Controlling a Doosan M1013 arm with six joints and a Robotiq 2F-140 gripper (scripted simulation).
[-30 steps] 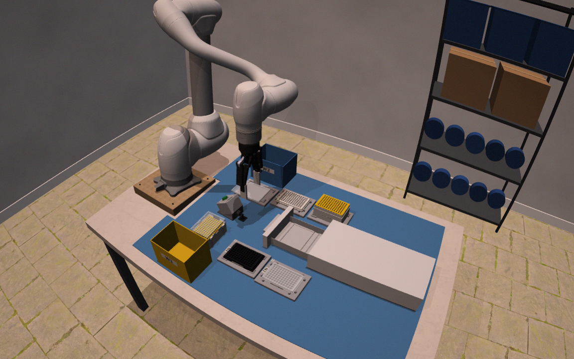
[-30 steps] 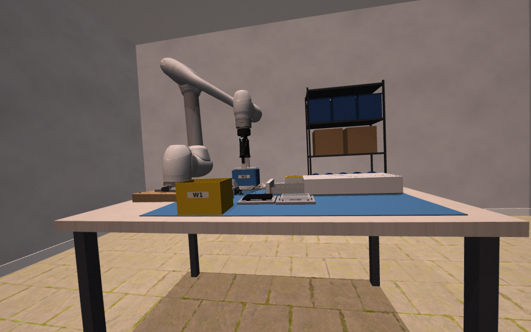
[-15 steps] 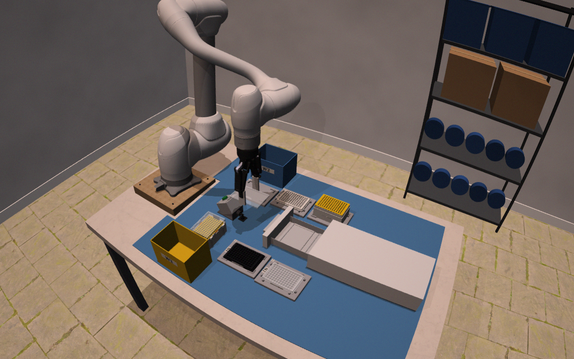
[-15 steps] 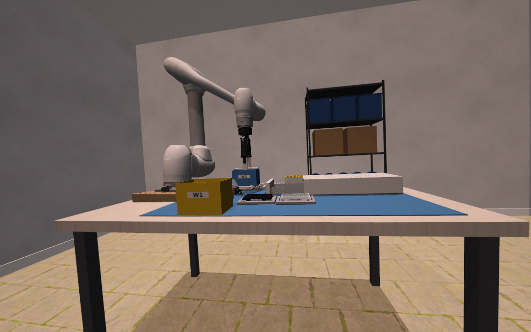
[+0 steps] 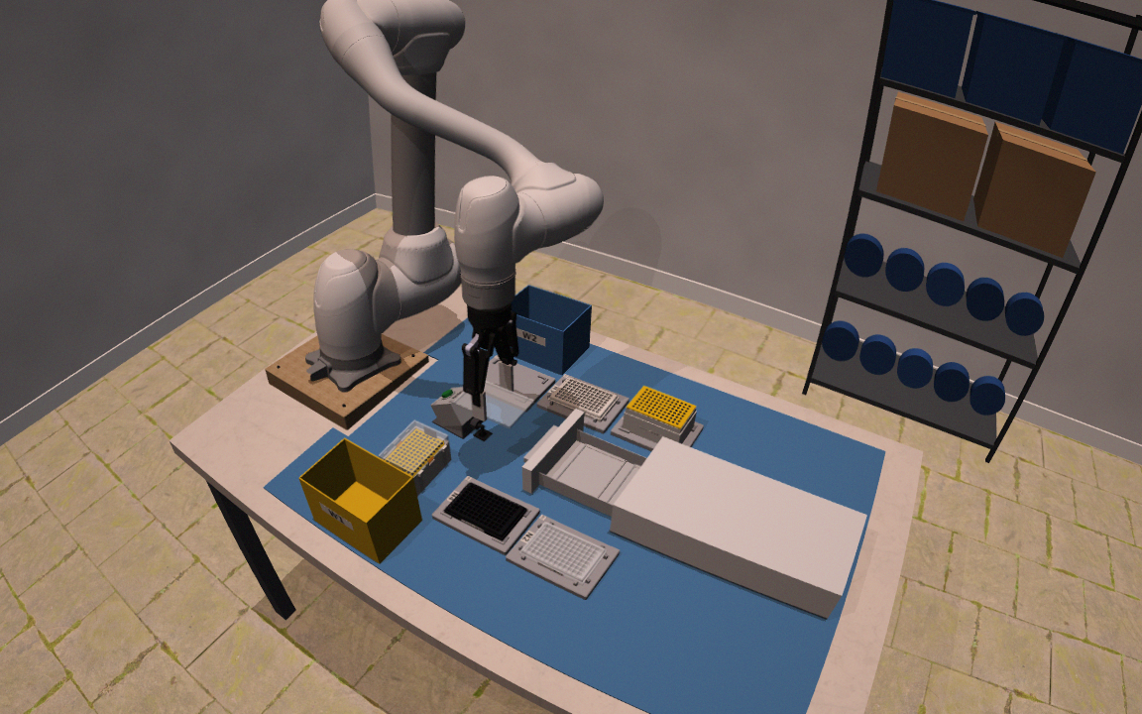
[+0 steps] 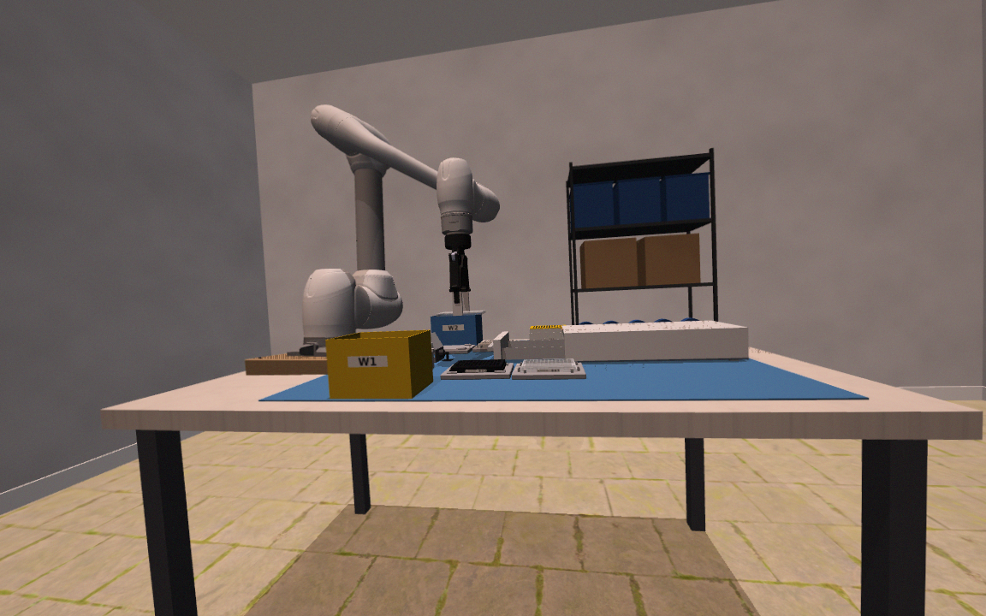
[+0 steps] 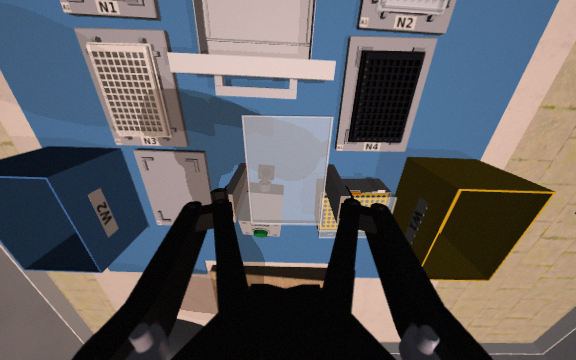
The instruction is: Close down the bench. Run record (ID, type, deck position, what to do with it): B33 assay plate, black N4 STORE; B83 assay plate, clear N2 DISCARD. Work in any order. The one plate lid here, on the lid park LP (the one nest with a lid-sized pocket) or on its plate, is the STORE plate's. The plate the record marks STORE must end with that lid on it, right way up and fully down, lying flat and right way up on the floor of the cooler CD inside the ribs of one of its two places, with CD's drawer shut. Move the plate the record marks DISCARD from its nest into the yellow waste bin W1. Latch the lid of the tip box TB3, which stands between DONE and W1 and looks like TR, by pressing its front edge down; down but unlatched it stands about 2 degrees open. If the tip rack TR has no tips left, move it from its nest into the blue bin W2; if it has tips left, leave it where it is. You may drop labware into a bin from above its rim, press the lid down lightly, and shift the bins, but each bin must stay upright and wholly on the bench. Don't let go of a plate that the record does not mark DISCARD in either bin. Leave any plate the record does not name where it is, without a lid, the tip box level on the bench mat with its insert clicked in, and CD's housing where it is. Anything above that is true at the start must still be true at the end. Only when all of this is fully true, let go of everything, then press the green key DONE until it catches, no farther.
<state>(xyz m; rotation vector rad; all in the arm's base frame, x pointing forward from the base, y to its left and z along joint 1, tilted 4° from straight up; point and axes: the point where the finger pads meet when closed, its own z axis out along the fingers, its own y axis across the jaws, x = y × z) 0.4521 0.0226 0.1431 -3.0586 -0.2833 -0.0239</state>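
The black plate is 90 mm ahead of my hand, 130 mm to the right of it and 150 mm below it. The rest, counted from my hand: nest N4 (90 mm ahead, 130 mm to the right, 160 mm below); clear plate lid (20 mm below); cooler drawer (210 mm ahead, 80 mm to the left, 140 mm below).
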